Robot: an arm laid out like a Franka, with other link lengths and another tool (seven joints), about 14 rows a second.
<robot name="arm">
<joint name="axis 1" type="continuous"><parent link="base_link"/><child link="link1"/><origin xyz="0.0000 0.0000 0.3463" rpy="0.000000 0.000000 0.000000"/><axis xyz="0 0 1"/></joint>
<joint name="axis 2" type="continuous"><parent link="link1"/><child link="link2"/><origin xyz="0.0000 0.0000 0.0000" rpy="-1.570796 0.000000 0.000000"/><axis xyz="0 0 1"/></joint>
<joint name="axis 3" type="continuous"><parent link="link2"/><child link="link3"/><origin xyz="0.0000 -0.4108 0.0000" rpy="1.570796 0.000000 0.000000"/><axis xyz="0 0 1"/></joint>
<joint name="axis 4" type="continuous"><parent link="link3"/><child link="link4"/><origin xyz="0.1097 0.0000 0.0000" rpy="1.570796 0.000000 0.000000"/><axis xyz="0 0 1"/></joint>
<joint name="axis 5" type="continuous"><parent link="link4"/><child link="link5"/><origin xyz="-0.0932 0.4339 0.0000" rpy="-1.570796 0.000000 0.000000"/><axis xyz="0 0 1"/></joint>
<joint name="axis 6" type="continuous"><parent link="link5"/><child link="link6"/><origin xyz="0.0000 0.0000 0.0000" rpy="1.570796 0.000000 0.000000"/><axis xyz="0 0 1"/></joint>
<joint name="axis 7" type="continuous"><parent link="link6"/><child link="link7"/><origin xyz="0.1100 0.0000 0.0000" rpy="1.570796 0.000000 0.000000"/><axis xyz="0 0 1"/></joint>
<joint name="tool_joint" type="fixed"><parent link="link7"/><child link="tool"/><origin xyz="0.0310 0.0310 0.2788" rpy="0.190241 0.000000 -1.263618"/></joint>
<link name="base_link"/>
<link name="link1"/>
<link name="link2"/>
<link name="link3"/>
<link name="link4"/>
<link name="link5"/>
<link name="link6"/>
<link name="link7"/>
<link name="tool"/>
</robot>
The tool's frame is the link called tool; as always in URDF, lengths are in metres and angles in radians. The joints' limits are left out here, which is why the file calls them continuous.
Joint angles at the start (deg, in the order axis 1, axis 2, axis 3, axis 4, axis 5, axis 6, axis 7):
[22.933, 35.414, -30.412, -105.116, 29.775, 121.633, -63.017]
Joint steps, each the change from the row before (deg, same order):
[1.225, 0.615, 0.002, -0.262, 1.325, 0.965, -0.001]
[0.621, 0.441, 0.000, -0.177, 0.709, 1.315, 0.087]
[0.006, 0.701, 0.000, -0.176, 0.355, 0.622, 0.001]
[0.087, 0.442, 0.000, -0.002, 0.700, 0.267, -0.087]
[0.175, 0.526, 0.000, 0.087, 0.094, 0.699, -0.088]
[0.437, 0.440, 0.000, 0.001, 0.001, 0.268, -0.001]
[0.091, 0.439, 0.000, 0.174, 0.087, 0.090, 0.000]
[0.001, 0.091, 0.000, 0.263, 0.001, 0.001, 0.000]
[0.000, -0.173, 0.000, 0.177, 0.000, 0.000, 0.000]
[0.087, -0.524, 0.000, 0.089, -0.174, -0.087, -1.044]
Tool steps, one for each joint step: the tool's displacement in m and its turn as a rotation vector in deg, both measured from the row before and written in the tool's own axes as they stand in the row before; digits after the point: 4 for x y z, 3 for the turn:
[0.0123, 0.0098, 0.0078, -0.415, 0.036, -0.263]
[0.0030, 0.0067, 0.0034, -0.647, -0.499, 0.135]
[-0.0034, 0.0001, 0.0086, 0.184, -0.115, 0.441]
[0.0002, 0.0018, 0.0045, -0.146, 0.243, 0.274]
[-0.0015, 0.0029, 0.0037, -0.067, -0.537, -0.040]
[0.0033, 0.0023, 0.0052, 0.323, -0.312, -0.291]
[-0.0001, 0.0015, 0.0037, 0.192, -0.116, -0.011]
[-0.0002, 0.0019, -0.0015, -0.126, -0.120, -0.078]
[0.0005, 0.0016, -0.0040, -0.314, -0.077, -0.097]
[0.0032, 0.0018, -0.0073, -0.409, -0.312, -1.332]

